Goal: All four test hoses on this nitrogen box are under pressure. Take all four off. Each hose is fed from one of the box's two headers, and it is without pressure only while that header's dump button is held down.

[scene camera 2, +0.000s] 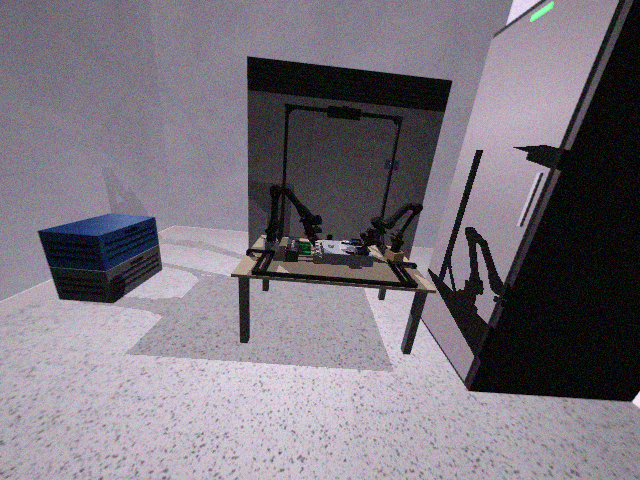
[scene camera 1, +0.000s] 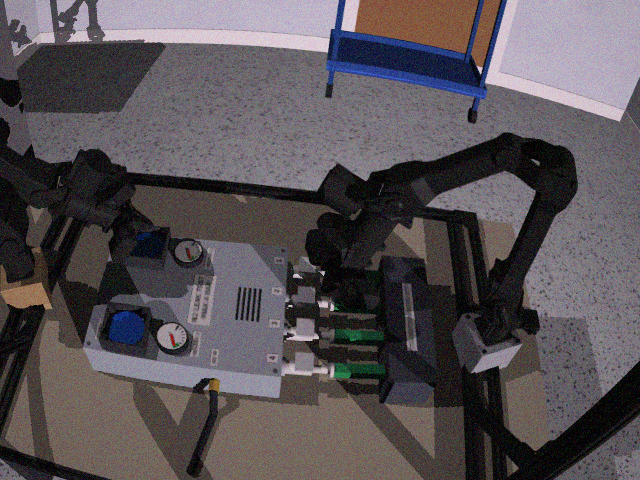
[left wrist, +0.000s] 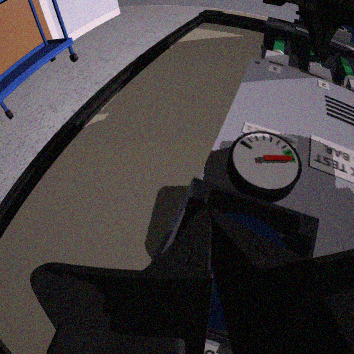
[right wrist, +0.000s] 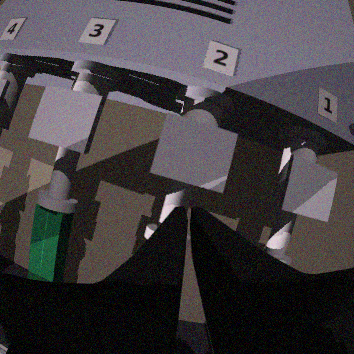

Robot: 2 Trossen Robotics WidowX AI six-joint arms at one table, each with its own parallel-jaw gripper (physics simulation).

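Frame: origin at the left arm's base, x ahead, y left, z up, level; centimetres.
Seen in the pictures: left gripper, fingertip midpoint: [scene camera 2: 362, 247] [scene camera 1: 151, 225] [left wrist: 206, 218]; right gripper, fingertip midpoint: [scene camera 2: 314, 246] [scene camera 1: 323, 290] [left wrist: 318, 55] [right wrist: 186, 216]; left arm's base, link origin: [scene camera 2: 395, 250] [scene camera 1: 20, 268]; right arm's base, link origin: [scene camera 2: 270, 240] [scene camera 1: 493, 329].
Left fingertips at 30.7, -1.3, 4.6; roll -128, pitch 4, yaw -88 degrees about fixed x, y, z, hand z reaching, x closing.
Observation:
Pixels of each thing's middle, then the offset from my left fingertips to it, as dx, dy, dz. "spot": a spot on its surface instead.
- grey nitrogen box, surface spot: [right wrist: 280, 40] spot: +17.9, -12.8, -5.0
- back button, body centre: [left wrist: 229, 272] [scene camera 1: 147, 250] -1.8, -1.6, -4.5
- coupler 2, body centre: [right wrist: 190, 155] [left wrist: 317, 78] [scene camera 1: 305, 300] +24.1, -18.9, -6.9
- Green hose 3, surface spot: [right wrist: 47, 245] [scene camera 1: 347, 332] spot: +28.3, -27.9, -6.6
- green hose 4, surface spot: [scene camera 1: 359, 369] spot: +27.1, -35.6, -6.5
- dark block, surface spot: [scene camera 1: 408, 372] spot: +34.0, -39.8, -5.0
- black lever, surface spot: [scene camera 1: 205, 434] spot: -0.8, -38.0, -11.6
The grey nitrogen box [scene camera 1: 232, 260] [right wrist: 280, 40] has two blue dump buttons. My left gripper [scene camera 1: 143, 233] [left wrist: 206, 218] is shut, its tips in the housing of the back button [scene camera 1: 149, 245] [left wrist: 255, 227]. The other button [scene camera 1: 126, 327] has nothing on it. My right gripper [scene camera 1: 334, 295] [right wrist: 186, 216] is shut and empty, its tips by the stem of coupler 2 [scene camera 1: 305, 295] [right wrist: 195, 152]. Green hose 3 [scene camera 1: 359, 335] [right wrist: 47, 245] and green hose 4 [scene camera 1: 359, 369] are in line with their couplers. Hoses 1 and 2 are largely hidden by the gripper.
A dark block [scene camera 1: 408, 372] with a pale strip stands at the hoses' right ends. A black lever [scene camera 1: 205, 434] sticks out from the box's front side. Two gauges [scene camera 1: 187, 252] [scene camera 1: 172, 337] [left wrist: 265, 165] sit beside the buttons. A black frame [scene camera 1: 227, 184] runs along the table's back.

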